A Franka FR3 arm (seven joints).
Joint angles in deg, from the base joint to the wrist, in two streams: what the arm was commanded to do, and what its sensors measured. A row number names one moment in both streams.
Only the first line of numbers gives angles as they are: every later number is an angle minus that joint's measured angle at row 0.
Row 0, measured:
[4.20, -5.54, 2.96, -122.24, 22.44, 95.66, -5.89]
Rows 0 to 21, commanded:
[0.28, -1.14, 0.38, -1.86, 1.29, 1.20, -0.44]
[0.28, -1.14, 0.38, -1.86, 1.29, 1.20, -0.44]
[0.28, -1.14, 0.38, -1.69, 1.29, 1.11, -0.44]
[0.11, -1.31, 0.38, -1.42, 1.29, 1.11, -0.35]
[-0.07, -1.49, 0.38, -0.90, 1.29, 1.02, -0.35]
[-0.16, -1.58, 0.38, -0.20, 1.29, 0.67, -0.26]
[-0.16, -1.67, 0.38, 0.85, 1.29, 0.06, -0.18]
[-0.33, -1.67, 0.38, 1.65, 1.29, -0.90, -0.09]
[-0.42, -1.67, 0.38, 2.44, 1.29, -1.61, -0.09]
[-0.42, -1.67, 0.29, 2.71, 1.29, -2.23, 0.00]
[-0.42, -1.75, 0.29, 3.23, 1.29, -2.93, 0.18]
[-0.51, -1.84, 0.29, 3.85, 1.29, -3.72, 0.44]
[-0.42, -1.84, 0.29, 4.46, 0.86, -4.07, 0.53]
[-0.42, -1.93, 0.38, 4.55, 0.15, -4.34, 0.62]
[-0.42, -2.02, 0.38, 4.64, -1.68, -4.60, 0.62]
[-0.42, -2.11, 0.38, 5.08, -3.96, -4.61, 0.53]
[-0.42, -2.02, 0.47, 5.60, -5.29, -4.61, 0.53]
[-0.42, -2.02, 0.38, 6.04, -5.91, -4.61, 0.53]
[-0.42, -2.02, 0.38, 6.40, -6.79, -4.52, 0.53]
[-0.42, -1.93, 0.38, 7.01, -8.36, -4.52, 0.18]
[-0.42, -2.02, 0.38, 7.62, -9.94, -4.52, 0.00]
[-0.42, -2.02, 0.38, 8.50, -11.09, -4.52, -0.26]
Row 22, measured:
[-0.17, -1.54, 0.02, 6.21, -7.50, -3.48, -0.08]
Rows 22 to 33, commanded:
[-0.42, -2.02, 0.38, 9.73, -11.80, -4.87, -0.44]
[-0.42, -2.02, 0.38, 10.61, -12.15, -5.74, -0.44]
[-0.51, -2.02, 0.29, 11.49, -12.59, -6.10, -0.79]
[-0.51, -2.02, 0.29, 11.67, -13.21, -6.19, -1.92]
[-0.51, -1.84, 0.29, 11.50, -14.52, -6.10, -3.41]
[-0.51, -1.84, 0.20, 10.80, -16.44, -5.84, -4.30]
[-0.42, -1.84, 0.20, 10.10, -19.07, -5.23, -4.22]
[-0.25, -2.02, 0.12, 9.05, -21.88, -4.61, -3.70]
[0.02, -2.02, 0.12, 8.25, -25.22, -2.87, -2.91]
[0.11, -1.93, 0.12, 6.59, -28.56, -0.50, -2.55]
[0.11, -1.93, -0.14, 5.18, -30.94, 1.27, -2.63]
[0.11, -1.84, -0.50, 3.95, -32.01, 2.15, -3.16]
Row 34, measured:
[-0.16, -1.43, -0.02, 8.34, -27.04, -2.18, -2.78]
